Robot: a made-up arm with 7 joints.
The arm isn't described. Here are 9 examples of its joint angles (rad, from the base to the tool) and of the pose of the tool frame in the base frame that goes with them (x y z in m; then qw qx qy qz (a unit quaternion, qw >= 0)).
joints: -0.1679 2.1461 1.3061 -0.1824 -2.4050 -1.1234 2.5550
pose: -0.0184 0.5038 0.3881 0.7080 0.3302 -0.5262 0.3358
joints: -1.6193 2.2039 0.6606 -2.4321 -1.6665 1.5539 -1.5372
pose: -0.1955 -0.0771 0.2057 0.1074 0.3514 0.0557 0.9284
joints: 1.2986 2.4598 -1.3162 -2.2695 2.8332 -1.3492 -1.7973
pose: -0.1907 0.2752 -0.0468 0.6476 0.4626 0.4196 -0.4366
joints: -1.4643 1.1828 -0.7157 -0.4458 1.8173 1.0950 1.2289
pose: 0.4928 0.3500 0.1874 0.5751 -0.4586 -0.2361 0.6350
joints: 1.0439 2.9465 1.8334 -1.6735 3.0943 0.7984 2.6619
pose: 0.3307 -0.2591 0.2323 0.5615 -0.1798 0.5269 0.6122
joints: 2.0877 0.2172 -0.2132 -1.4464 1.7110 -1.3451 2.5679
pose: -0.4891 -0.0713 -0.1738 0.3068 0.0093 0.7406 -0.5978
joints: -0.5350 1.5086 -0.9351 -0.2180 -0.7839 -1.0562 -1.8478
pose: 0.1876 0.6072 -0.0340 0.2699 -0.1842 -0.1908 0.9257
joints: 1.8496 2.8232 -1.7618 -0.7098 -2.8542 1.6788 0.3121
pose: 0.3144 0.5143 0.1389 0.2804 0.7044 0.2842 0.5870
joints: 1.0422 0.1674 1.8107 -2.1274 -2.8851 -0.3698 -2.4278
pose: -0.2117 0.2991 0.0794 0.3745 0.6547 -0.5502 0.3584
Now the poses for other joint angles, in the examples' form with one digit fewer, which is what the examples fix.
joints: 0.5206 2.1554 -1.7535 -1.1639 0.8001 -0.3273 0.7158
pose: -0.158 0.546 0.035 0.902 0.342 0.253 -0.068
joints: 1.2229 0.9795 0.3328 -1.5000 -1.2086 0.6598 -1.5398
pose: -0.078 0.427 -0.276 0.050 -0.238 -0.617 0.749
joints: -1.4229 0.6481 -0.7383 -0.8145 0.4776 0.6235 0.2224
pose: 0.601 -0.036 0.095 0.740 0.155 -0.626 -0.190
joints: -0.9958 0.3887 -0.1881 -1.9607 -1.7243 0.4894 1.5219
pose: 0.361 -0.125 0.165 0.058 0.105 -0.992 -0.031
